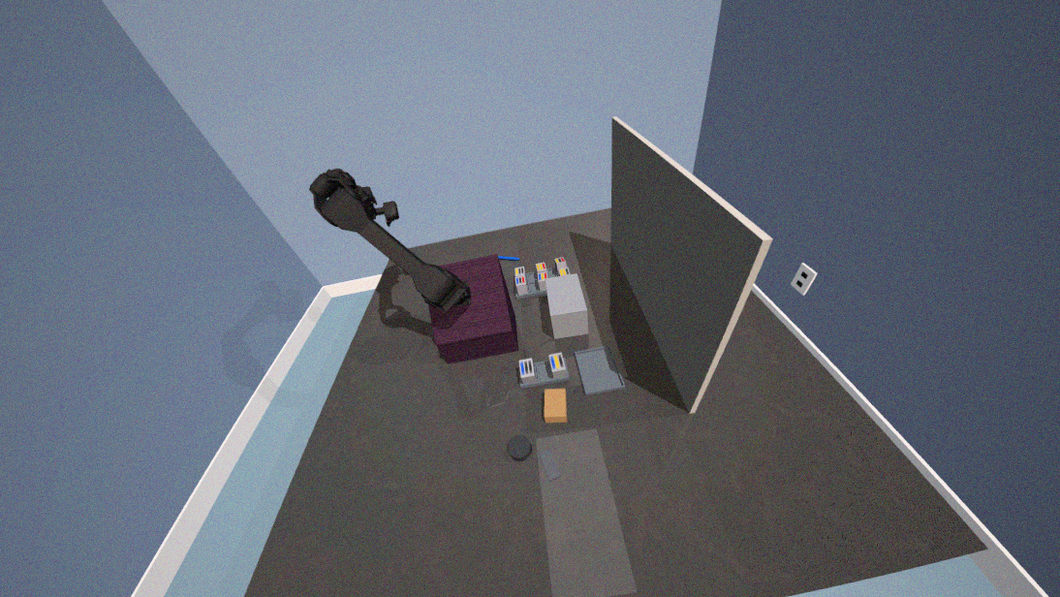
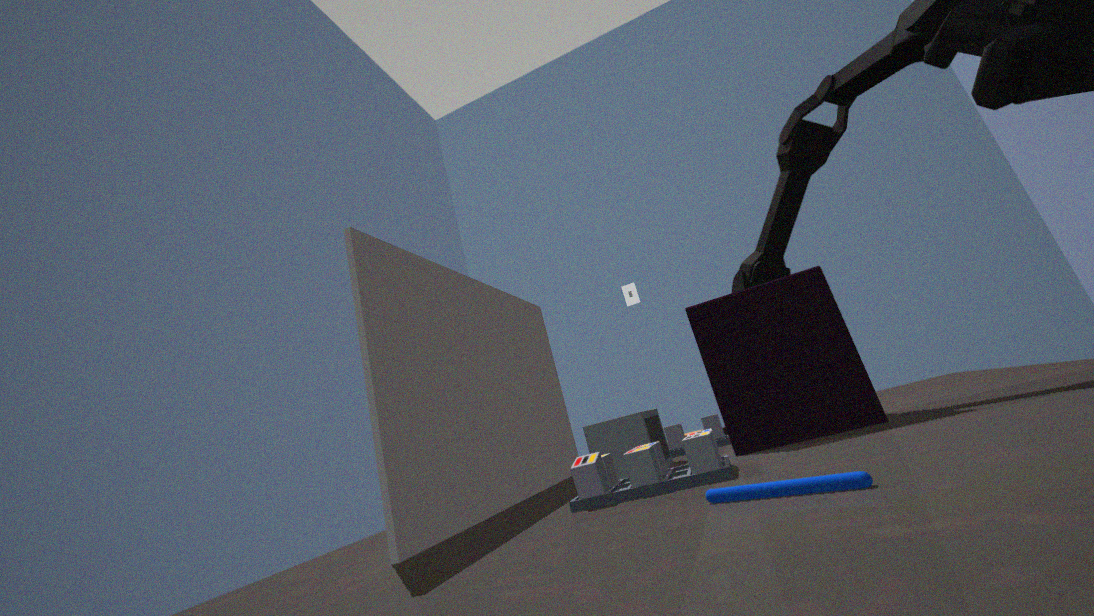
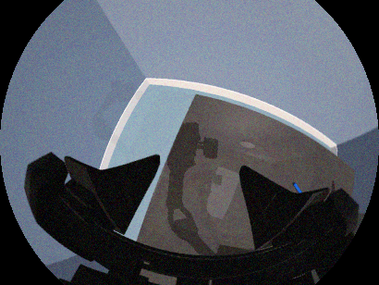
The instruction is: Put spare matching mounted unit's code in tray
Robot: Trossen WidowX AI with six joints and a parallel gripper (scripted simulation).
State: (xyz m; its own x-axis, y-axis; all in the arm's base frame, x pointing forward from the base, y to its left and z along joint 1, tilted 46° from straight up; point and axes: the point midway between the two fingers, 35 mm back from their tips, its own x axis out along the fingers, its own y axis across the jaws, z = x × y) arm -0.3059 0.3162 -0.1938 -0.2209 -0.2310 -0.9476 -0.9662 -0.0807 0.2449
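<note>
My gripper tip is now 47 cm short of the grey spare block, 21 cm above it and 20 cm to the left of it. The rest, counted from my gripper tip: orange block 65 cm to the right, 52 cm ahead, 24 cm below; then mounted unit 60 cm ahead, 35 cm to the right, 20 cm below; then blue rod 41 cm ahead, 24 cm below, 2 cm to the left.
</note>
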